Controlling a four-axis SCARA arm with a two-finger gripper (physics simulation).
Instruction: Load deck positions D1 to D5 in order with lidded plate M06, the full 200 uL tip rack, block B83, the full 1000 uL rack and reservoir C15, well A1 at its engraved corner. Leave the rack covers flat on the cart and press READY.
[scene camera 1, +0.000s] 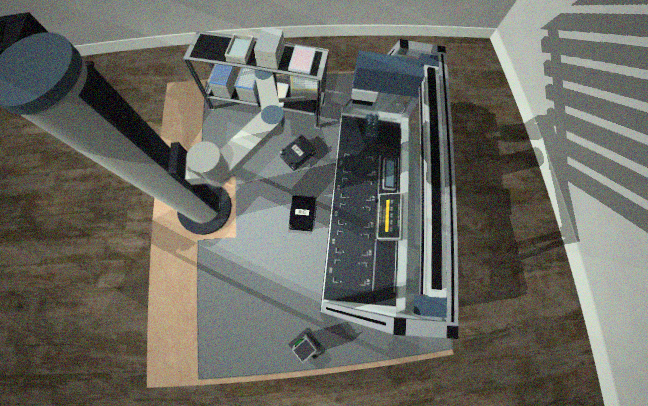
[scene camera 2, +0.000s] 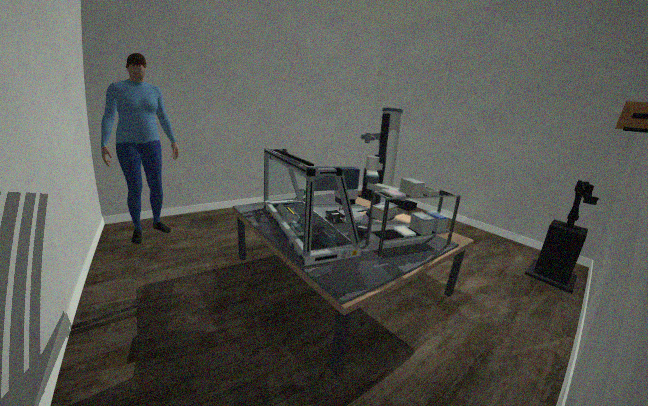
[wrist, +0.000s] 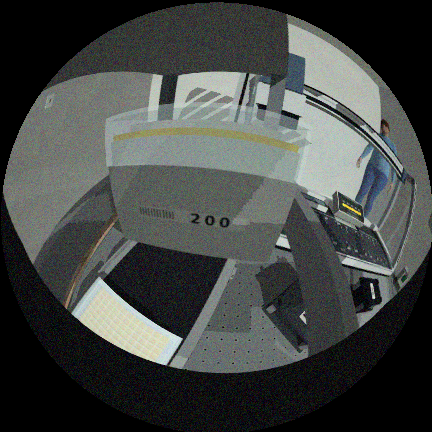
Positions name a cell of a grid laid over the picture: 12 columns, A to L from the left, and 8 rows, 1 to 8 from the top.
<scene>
I see my gripper (wrist: F4), a dark cart bay (wrist: E6) and a gantry frame (scene camera 2: G4).
</scene>
